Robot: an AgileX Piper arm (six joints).
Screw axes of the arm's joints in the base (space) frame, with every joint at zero. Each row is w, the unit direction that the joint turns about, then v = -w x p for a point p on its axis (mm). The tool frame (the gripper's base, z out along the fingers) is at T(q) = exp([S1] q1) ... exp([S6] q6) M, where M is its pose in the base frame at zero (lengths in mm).
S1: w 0 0 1 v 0 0 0
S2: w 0 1 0 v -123 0 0
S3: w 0 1 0 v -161.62 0 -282.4
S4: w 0.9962 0 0.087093 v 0 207.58 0
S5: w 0 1 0 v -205.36 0 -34.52
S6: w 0.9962 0 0.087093 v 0 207.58 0
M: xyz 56.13 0 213.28 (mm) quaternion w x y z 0.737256 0 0.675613 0
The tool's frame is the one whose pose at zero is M.
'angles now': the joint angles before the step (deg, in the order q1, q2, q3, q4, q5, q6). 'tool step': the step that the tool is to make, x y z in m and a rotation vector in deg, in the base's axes. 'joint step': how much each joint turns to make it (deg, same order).
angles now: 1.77, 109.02, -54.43, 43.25, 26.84, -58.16
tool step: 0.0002, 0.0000, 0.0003, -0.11, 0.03, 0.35
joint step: -0.01, 0.01, -0.13, -0.34, 0.22, 0.00
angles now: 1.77, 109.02, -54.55, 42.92, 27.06, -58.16
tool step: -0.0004, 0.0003, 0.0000, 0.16, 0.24, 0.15
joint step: 0.00, 0.00, -0.01, -0.01, 0.33, 0.00
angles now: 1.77, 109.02, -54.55, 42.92, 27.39, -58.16
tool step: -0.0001, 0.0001, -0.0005, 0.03, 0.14, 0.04
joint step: 0.01, 0.08, 0.00, -0.01, 0.07, 0.01
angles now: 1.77, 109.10, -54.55, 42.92, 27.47, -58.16
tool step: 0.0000, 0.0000, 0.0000, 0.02, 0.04, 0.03
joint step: -0.01, 0.01, -0.02, -0.02, 0.06, 0.01
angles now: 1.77, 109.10, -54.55, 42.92, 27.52, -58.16
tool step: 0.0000, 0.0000, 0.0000, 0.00, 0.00, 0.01
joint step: 0.00, 0.00, 0.00, 0.00, 0.01, -0.01
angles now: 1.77, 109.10, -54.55, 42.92, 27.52, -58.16
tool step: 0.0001, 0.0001, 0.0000, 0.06, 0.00, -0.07
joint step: 0.01, 0.01, -0.01, 0.09, 0.00, 0.01
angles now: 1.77, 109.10, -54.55, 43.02, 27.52, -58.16
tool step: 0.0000, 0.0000, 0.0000, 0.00, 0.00, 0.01
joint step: 0.00, 0.00, 0.00, 0.00, 0.01, -0.01
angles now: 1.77, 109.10, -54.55, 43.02, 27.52, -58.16
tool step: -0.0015, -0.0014, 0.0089, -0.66, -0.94, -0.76
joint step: 0.00, -1.77, 0.23, -2.15, -0.22, 2.56
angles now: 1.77, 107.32, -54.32, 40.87, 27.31, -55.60
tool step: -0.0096, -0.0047, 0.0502, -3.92, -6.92, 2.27
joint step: 0.00, -9.31, 0.10, -9.07, 1.24, 5.10
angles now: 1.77, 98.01, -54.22, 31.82, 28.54, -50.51
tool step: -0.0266, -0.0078, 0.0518, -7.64, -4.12, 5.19
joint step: 0.00, -10.86, -0.01, -13.99, 6.34, 5.44
